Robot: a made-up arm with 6 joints.
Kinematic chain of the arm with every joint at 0, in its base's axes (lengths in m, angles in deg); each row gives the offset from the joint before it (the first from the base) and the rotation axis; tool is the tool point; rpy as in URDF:
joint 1: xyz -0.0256 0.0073 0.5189 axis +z
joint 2: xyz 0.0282 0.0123 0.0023 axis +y
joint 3: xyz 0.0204 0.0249 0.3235 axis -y
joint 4: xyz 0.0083 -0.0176 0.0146 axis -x
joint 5: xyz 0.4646 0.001 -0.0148 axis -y
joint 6: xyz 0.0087 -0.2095 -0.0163 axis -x
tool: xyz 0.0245 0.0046 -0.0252 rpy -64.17 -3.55 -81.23
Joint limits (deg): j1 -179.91..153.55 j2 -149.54..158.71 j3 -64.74..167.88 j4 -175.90..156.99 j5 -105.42..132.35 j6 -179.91..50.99
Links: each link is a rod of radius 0.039 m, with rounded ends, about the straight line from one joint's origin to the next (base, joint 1, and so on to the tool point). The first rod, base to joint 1, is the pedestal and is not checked.
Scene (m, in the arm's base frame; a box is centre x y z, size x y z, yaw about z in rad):
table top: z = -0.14
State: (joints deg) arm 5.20 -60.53 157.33 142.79 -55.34 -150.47
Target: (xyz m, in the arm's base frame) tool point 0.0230 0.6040 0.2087
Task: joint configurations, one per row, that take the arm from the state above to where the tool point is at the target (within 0.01 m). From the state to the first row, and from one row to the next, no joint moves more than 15 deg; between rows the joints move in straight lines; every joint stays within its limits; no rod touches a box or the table.
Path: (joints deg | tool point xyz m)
1: -8.33 -62.65 155.80 145.16 -54.79 -151.20 | -0.5372 0.2467 0.2528
2: -21.87 -64.76 154.27 147.52 -54.24 -151.92 | -0.4698 0.3677 0.2441
3: -35.40 -66.88 152.74 149.89 -53.69 -152.65 | -0.3741 0.4697 0.2353
4: -48.93 -68.99 151.21 152.26 -53.15 -153.37 | -0.2554 0.5462 0.2265
5: -62.47 -71.11 149.68 154.62 -52.60 -154.10 | -0.1203 0.5921 0.2176
6: -76.00 -73.22 148.15 156.99 -52.05 -154.82 | 0.0230 0.6040 0.2088

